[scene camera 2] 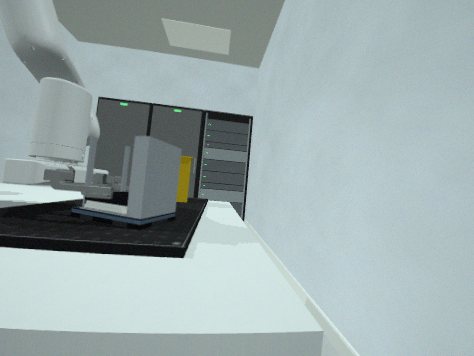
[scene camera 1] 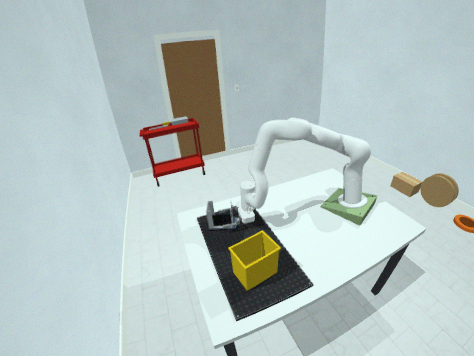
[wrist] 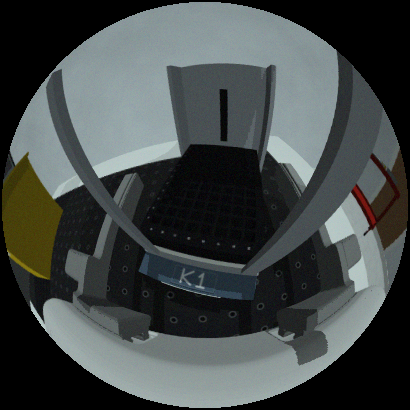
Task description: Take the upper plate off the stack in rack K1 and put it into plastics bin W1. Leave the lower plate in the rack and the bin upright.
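Observation:
Rack K1 [scene camera 1: 210,216] [scene camera 2: 155,180] [wrist: 197,102], grey with tall uprights and a blue labelled base, stands on the black perforated board [scene camera 1: 250,301] [scene camera 2: 100,241]. A black gridded plate [wrist: 205,202] lies inside it, between the uprights. Whether a second plate lies beneath it cannot be told. My gripper [scene camera 1: 233,220] [scene camera 2: 112,185] [wrist: 210,172] is open and empty, low at the rack, with one finger on each side of the rack and plate in the wrist view. Plastics bin W1 [scene camera 1: 255,270] [scene camera 2: 184,180] [wrist: 31,220] is yellow and stands upright on the board.
The rack's two near uprights rise between my fingers in the wrist view. The board lies on the white table [scene camera 1: 325,252]. The arm's green base plate [scene camera 1: 361,215] is at the right in scene camera 1. A red cart [scene camera 1: 177,166] stands beyond the table.

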